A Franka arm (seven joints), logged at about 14 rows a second.
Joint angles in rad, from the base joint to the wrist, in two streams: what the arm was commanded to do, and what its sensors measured. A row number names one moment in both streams.
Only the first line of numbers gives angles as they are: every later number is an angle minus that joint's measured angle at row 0.
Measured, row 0:
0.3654 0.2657 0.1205 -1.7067 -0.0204 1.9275 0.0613
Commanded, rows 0 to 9:
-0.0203 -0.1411 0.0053 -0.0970 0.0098 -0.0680 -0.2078
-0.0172 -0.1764 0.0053 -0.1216 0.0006 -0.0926 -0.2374
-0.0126 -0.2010 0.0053 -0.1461 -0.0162 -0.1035 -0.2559
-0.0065 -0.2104 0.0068 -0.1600 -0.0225 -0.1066 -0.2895
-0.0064 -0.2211 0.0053 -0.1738 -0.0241 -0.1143 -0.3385
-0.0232 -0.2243 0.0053 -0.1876 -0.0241 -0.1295 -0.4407
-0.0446 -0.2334 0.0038 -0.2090 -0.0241 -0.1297 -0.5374
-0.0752 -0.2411 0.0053 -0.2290 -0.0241 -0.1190 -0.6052
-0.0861 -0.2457 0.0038 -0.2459 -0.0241 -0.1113 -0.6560
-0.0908 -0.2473 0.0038 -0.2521 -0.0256 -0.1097 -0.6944
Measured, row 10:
-0.0633 -0.2079 -0.0014 -0.1969 -0.0127 -0.1289 -0.5968
